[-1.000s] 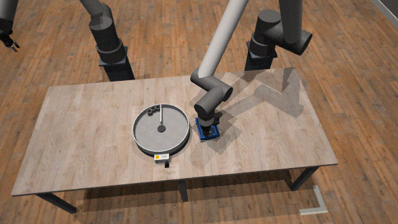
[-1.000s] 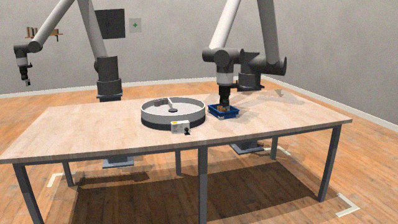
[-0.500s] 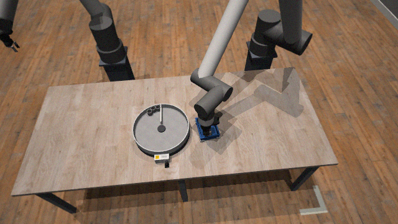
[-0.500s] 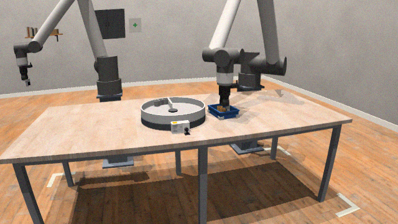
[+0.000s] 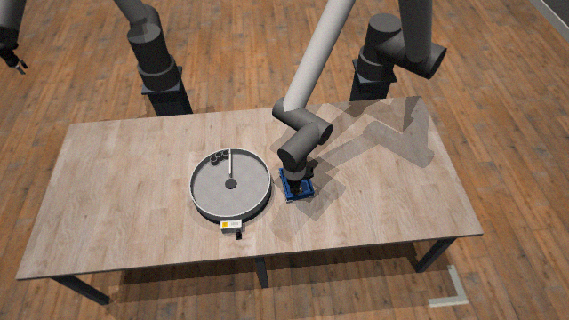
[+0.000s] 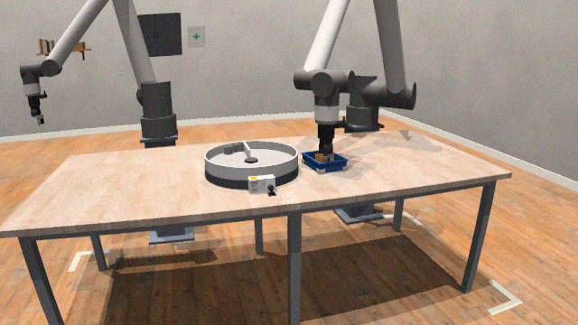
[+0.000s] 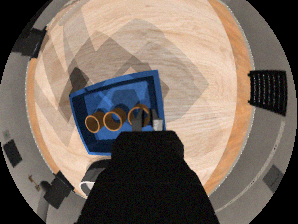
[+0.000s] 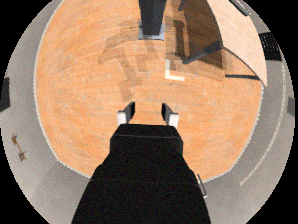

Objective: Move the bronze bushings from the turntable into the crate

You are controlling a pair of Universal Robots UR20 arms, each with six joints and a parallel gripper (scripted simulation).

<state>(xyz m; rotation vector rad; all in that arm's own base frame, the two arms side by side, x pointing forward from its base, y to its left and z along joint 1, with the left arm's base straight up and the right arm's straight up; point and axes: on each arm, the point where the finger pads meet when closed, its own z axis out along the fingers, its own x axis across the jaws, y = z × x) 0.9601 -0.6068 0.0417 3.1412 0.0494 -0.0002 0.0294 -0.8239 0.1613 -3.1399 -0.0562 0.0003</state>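
Note:
Now: left hand 6 cm past the blue crate, 1 cm to the left of it and 2 cm above it. Also, from my left hand: turntable 6 cm behind, 35 cm to the right, 1 cm above.

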